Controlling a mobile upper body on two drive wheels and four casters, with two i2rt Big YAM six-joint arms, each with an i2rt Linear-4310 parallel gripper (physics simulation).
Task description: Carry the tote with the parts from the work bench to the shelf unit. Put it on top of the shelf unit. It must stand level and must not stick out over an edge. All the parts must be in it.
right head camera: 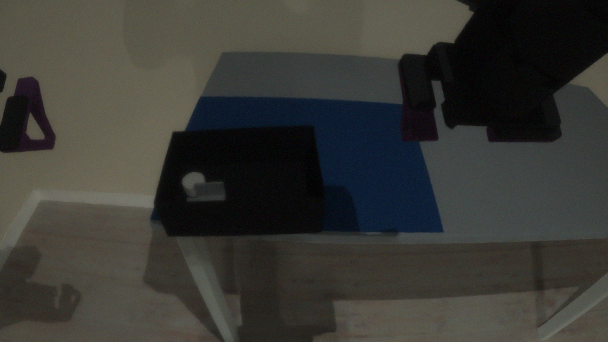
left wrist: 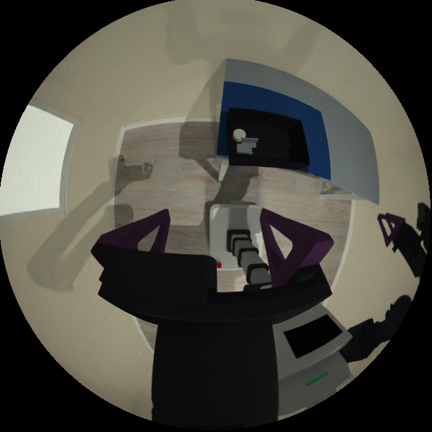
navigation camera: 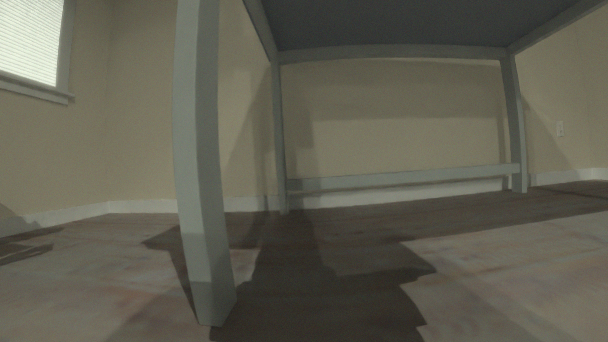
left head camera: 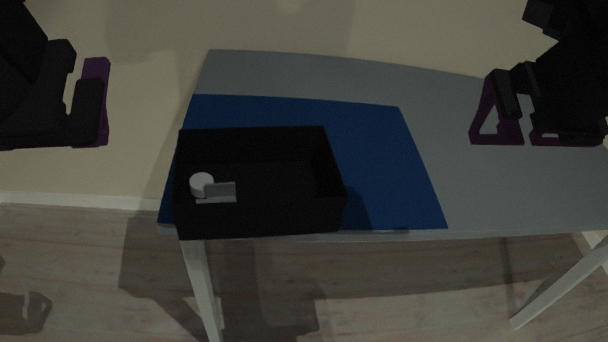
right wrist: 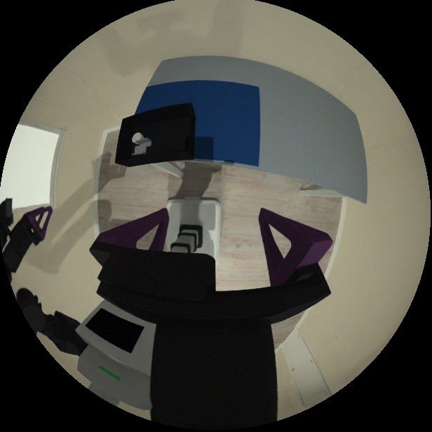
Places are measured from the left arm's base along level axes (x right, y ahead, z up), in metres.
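Where they show: left gripper, between the fingertips: (right head camera: pixel 18 145) (left head camera: pixel 58 140); right gripper, between the fingertips: (right head camera: pixel 448 134) (left head camera: pixel 502 139).
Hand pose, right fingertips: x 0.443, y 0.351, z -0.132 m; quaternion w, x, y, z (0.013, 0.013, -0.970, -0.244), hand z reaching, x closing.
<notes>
Things, the pixels of their centre, and the offset from my right fingertips. "*": a spot on its surface instead. Level surfaces: height alone.
- black open tote, middle of its body: (left head camera: pixel 254 179) (right head camera: pixel 241 179) dx -0.242, dy +0.250, dz -0.312 m
- work bench, height of its surface: dz -0.364 m
- white round part, middle of its body: (left head camera: pixel 201 184) (right head camera: pixel 194 184) dx -0.348, dy +0.271, dz -0.347 m
- grey angled part, middle of its body: (left head camera: pixel 220 194) (right head camera: pixel 209 193) dx -0.308, dy +0.237, dz -0.339 m
- left leg, a spot on its surface: (navigation camera: pixel 200 150) * dx -0.365, dy +0.211, dz -1.009 m
- window, a spot on its surface: (navigation camera: pixel 30 40) * dx -1.743, dy +0.635, dz -0.192 m
The black open tote (left head camera: pixel 260 220) (right head camera: pixel 245 217) (left wrist: pixel 272 150) (right wrist: pixel 170 135) stands near the front left corner of the work bench (left head camera: pixel 510 190) (right head camera: pixel 500 190) (left wrist: pixel 350 135) (right wrist: pixel 310 125), on its blue area. A white round part (left head camera: pixel 201 184) (right head camera: pixel 193 183) (left wrist: pixel 239 134) (right wrist: pixel 137 137) and a grey angled part (left head camera: pixel 220 194) (right head camera: pixel 210 192) (right wrist: pixel 141 146) lie at the tote's left end. Its front wall may hide other parts. My left gripper (left head camera: pixel 56 146) (left wrist: pixel 214 213) is open and empty, in the air left of the tote. My right gripper (left head camera: pixel 527 140) (right head camera: pixel 462 137) (right wrist: pixel 213 212) is open and empty, right of it. The shelf unit does not show.
In the navigation view the bench's near left leg (navigation camera: pixel 200 150) stands close in front, with a low rear crossbar (navigation camera: pixel 400 176) behind it. A wall runs behind the bench. A window (left wrist: pixel 35 160) (navigation camera: pixel 30 40) is at the left. A white panel (right wrist: pixel 305 370) shows at lower right in the right wrist view.
</notes>
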